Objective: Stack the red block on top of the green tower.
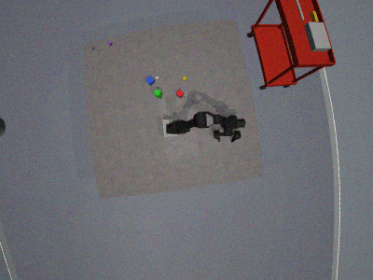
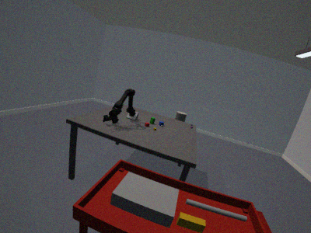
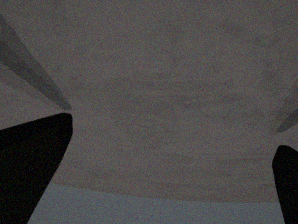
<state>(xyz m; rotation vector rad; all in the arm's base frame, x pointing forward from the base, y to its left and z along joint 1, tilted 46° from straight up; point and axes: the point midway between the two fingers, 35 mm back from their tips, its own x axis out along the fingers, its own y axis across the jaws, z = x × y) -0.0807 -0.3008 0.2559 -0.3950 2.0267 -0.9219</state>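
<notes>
The red block lies 36 cm ahead of my gripper tip, 32 cm to the left of it and 1 cm above it. The rest, counted from my gripper tip: small yellow piece (48 cm ahead, 28 cm to the left); then blue block (47 cm ahead, 53 cm to the left, 2 cm above).
</notes>
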